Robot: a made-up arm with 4 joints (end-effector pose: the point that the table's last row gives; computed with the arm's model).
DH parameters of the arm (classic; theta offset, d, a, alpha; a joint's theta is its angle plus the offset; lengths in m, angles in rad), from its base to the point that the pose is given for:
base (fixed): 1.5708 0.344 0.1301 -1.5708
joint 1: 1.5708 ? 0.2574 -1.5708
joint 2: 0 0.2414 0.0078 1.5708
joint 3: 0 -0.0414 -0.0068 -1.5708
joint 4: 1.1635 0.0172 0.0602 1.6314
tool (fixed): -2.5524 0.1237 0 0
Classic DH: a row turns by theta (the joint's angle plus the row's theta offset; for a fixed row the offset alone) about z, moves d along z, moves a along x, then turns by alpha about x.
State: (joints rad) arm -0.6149 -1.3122 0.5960 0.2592
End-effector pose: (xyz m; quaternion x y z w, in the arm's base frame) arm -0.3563 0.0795 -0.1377 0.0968 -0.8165 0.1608 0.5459
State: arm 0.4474 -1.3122 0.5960 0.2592
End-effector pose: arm -0.3563 -0.3152 0.1537 -0.1931 -0.6226 0.5523 0.5197
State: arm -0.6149 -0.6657 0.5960 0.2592
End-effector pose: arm -0.2757 0.0951 -0.1596 -0.0996 -0.9336 0.0776 0.3352
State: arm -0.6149 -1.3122 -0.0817 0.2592
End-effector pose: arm -0.3826 0.1474 -0.0982 -0.0468 -0.7080 -0.0790 0.7002
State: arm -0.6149 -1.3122 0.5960 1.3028
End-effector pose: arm -0.2519 0.1651 -0.1608 0.0242 -0.9752 -0.1428 0.1671
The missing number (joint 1, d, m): 0.2758
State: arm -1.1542 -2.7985 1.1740 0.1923
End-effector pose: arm -0.3614 0.2006 -0.0830 0.8106 -0.3827 0.2165 0.3867
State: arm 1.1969 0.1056 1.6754 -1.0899
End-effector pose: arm -0.3536 -0.2198 0.5315 0.6995 -0.0505 -0.6910 0.1752
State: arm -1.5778 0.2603 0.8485 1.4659
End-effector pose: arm -0.1029 0.3446 0.0967 0.4797 0.6580 0.4054 0.4155
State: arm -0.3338 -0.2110 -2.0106 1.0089
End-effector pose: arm -0.1165 0.0504 0.0179 -0.4354 -0.2477 -0.8431 0.1956
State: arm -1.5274 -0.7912 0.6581 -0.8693
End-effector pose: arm -0.3676 0.3814 0.0307 0.3022 -0.6801 0.0706 0.6642
